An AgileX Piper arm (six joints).
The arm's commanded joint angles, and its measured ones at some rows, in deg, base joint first. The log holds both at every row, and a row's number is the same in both.
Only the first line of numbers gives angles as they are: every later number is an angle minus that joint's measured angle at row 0.
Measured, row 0:
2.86, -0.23, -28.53, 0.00, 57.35, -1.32
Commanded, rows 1 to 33:
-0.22, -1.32, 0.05, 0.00, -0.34, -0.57
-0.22, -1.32, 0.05, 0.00, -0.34, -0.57
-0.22, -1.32, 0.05, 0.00, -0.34, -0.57
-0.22, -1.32, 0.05, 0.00, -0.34, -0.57
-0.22, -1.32, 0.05, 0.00, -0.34, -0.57
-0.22, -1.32, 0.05, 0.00, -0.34, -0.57
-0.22, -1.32, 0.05, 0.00, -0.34, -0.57
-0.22, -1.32, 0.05, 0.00, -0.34, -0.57
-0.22, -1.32, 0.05, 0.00, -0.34, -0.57
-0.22, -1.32, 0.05, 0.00, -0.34, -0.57
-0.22, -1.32, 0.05, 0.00, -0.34, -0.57
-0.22, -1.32, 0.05, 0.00, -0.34, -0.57
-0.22, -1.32, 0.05, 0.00, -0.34, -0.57
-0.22, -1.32, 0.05, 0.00, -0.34, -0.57
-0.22, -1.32, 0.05, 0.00, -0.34, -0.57
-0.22, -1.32, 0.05, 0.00, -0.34, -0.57
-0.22, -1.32, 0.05, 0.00, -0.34, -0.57
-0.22, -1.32, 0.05, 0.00, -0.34, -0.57
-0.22, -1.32, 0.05, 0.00, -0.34, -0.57
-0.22, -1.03, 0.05, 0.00, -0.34, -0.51
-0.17, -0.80, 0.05, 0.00, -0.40, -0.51
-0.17, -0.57, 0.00, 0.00, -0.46, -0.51
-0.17, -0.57, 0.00, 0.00, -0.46, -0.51
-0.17, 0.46, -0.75, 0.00, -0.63, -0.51
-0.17, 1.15, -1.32, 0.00, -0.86, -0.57
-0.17, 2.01, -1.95, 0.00, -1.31, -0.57
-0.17, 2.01, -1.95, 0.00, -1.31, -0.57
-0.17, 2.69, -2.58, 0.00, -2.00, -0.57
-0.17, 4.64, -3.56, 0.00, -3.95, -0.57
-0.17, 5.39, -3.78, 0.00, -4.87, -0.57
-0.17, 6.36, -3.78, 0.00, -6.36, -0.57
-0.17, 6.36, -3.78, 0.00, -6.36, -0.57
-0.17, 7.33, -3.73, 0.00, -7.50, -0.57
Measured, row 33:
0.00, 6.19, -3.27, 0.00, -5.15, 0.00
